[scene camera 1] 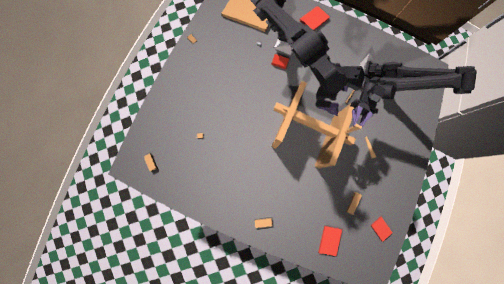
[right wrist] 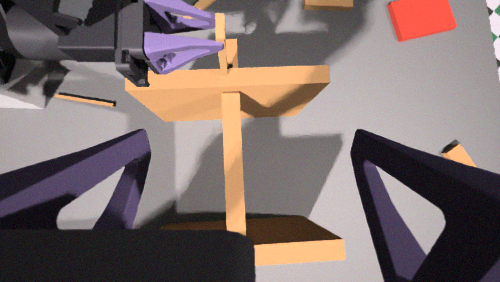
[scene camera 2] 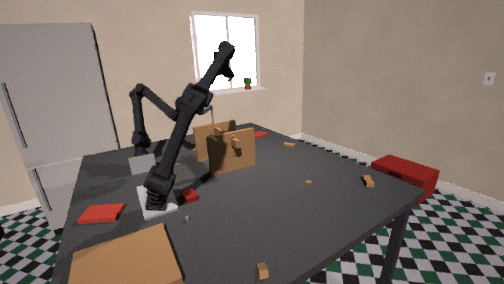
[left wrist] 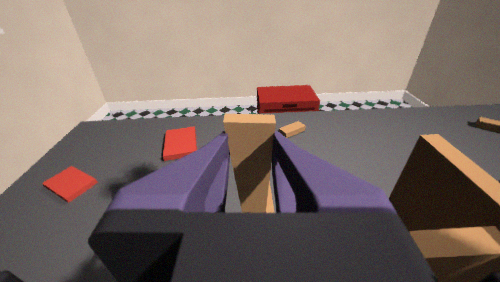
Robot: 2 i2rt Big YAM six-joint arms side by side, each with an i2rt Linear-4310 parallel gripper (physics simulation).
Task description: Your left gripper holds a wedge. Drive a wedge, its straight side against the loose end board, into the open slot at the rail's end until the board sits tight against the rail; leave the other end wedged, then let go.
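Places are measured from the left arm's base along level axes (x up, y left, z back), in millimetres.
Pixels of known places: left gripper, fingertip midpoint: [scene camera 1: 356, 127] [right wrist: 223, 34] [scene camera 2: 211, 107] [left wrist: 250, 140]; right gripper, fingertip midpoint: [scene camera 1: 340, 102] [right wrist: 250, 141] [scene camera 2: 219, 83]; left arm's base, origin of the base link: [scene camera 1: 369, 71]; right arm's base, origin of the base link: [scene camera 2: 157, 197].
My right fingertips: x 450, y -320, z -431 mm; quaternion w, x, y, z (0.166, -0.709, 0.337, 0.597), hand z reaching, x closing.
Note:
For each thing: its top centre in the pictures, then the offset to it from my right fingertips. "pt": a spot on its surface instead.
- tan wedge, middle of its top: [left wrist: 242, 117] [right wrist: 220, 22] [scene camera 2: 211, 104] dx -146, dy +141, dz -18 mm
- rail-end stub, surface spot: [right wrist: 231, 49] pt dx -305, dy +182, dz -40 mm
- rail, middle of its top: [left wrist: 397, 244] [right wrist: 233, 165] [scene camera 1: 316, 122] [scene camera 2: 222, 130] dx -295, dy +1, dz +8 mm
- thin wood piece, middle of its top: [right wrist: 192, 9] [scene camera 1: 370, 147] dx -505, dy +390, dz -2 mm
- large tan board, middle of its top: [scene camera 2: 122, 264] [scene camera 1: 253, 2] dx -486, dy -436, dz +777 mm
My left gripper [scene camera 1: 359, 123] [scene camera 2: 211, 109] [left wrist: 250, 140] [right wrist: 223, 34] is shut on a tan wedge [scene camera 2: 213, 118] [left wrist: 250, 125] [right wrist: 220, 25]. The wedge hangs upright beside the rail-end stub [right wrist: 231, 49], outside the end board [scene camera 1: 342, 131] [right wrist: 280, 75]. Whether its tip is inside the slot is hidden. The rail [scene camera 1: 312, 122] [right wrist: 233, 160] runs to the other end board [scene camera 1: 290, 120] [scene camera 2: 242, 150] [right wrist: 300, 252] and pokes through it. I cannot tell how a wedge sits at that end. My right gripper [right wrist: 250, 141] is open and empty above the rail.
A thin wood piece [scene camera 1: 370, 146] lies near the held wedge. Wood blocks [scene camera 1: 354, 203] [scene camera 1: 263, 223] [scene camera 1: 150, 162] and red slabs [scene camera 1: 330, 241] [scene camera 1: 381, 228] [scene camera 1: 315, 18] lie on the table. A large tan board [scene camera 1: 246, 15] [scene camera 2: 125, 257] lies by the right arm.

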